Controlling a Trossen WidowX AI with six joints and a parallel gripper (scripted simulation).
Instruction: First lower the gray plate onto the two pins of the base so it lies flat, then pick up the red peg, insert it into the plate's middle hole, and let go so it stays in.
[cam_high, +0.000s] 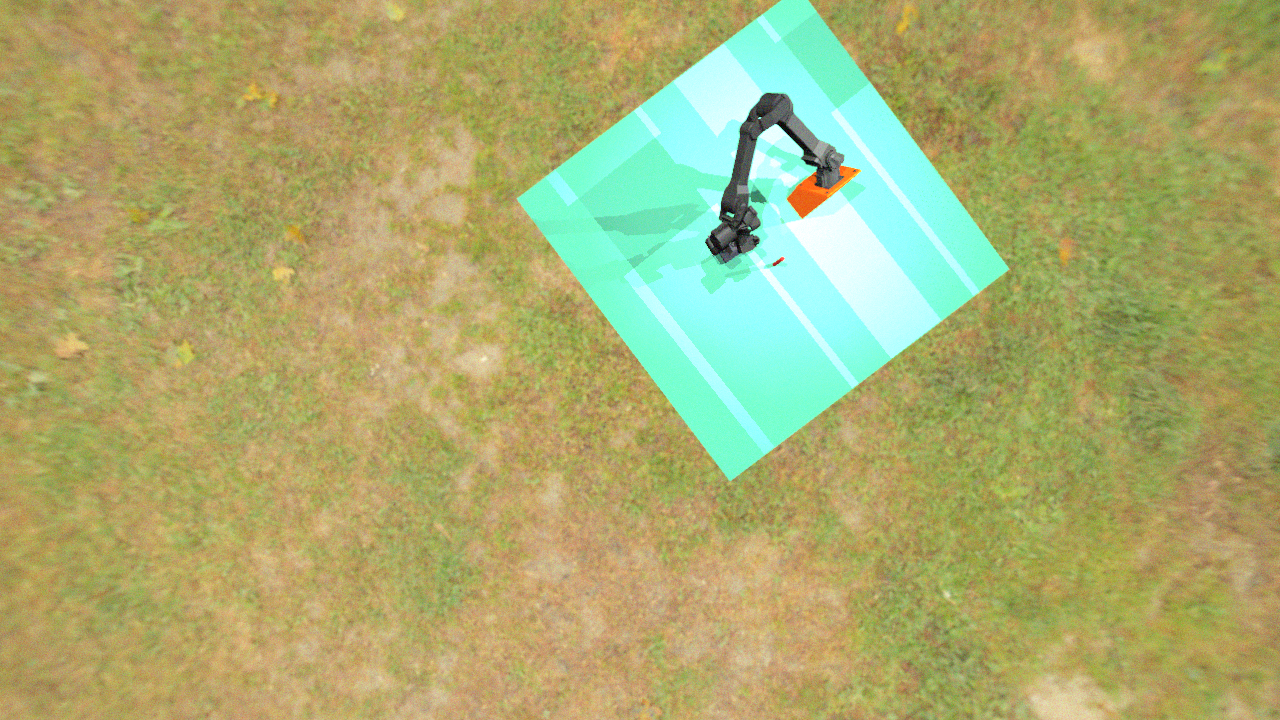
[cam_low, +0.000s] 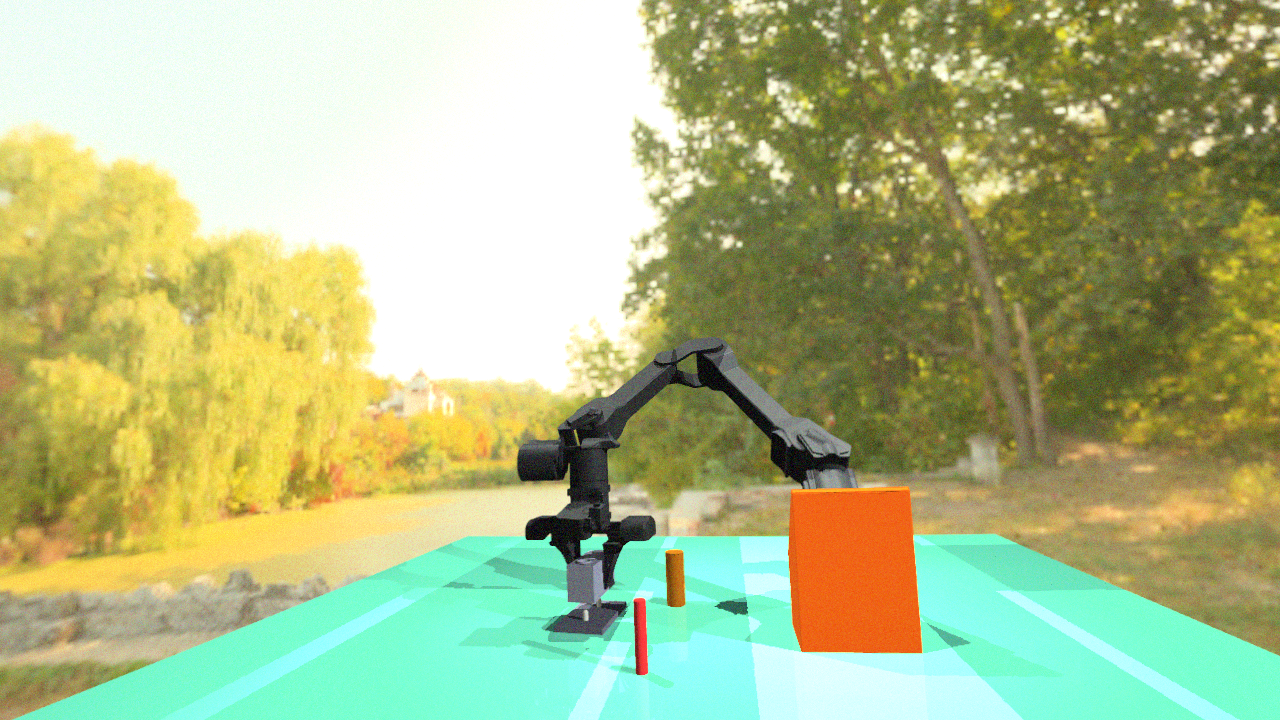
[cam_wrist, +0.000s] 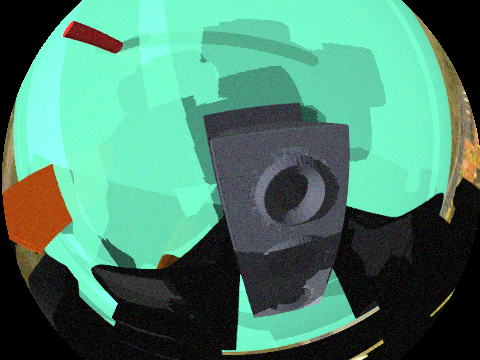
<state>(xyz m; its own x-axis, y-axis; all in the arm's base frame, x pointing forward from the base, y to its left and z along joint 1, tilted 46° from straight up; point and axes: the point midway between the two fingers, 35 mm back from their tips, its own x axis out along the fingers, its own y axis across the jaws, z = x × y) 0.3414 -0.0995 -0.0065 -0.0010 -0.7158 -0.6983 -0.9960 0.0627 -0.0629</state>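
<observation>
The flat gray base is 3 cm below my gripper tip. From my gripper tip the other things lie so: gray plate: 3 cm above; then orange cylinder: 12 cm behind, 7 cm to the right; then red peg: 17 cm to the left, 10 cm behind.
</observation>
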